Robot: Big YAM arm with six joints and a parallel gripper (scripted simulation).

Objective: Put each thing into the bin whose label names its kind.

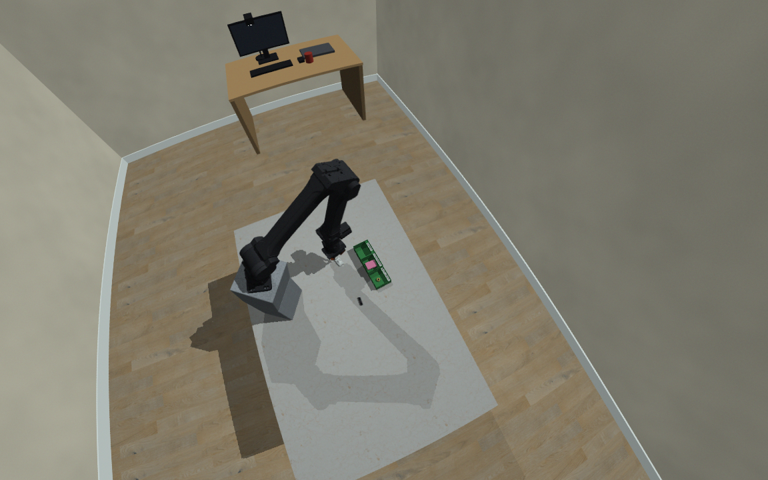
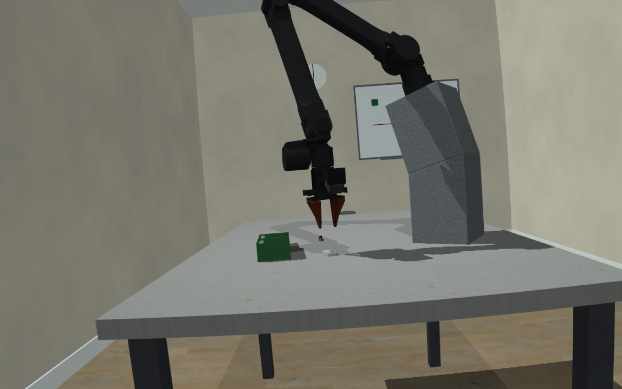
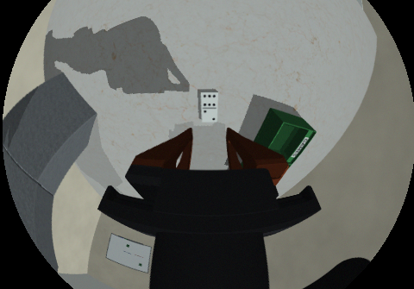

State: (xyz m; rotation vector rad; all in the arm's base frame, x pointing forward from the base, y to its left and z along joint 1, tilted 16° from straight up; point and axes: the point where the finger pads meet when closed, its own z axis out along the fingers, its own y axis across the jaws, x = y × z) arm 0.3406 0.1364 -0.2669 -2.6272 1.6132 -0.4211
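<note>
Right now my hand is 7 cm above the white domino. The rest, counted from my hand: grey-white piece 15 cm ahead, 7 cm to the right, 6 cm below; then pink eraser 16 cm ahead, 7 cm to the right, 5 cm below; then brass nut 18 cm ahead, 15 cm to the right, 7 cm below.
</note>
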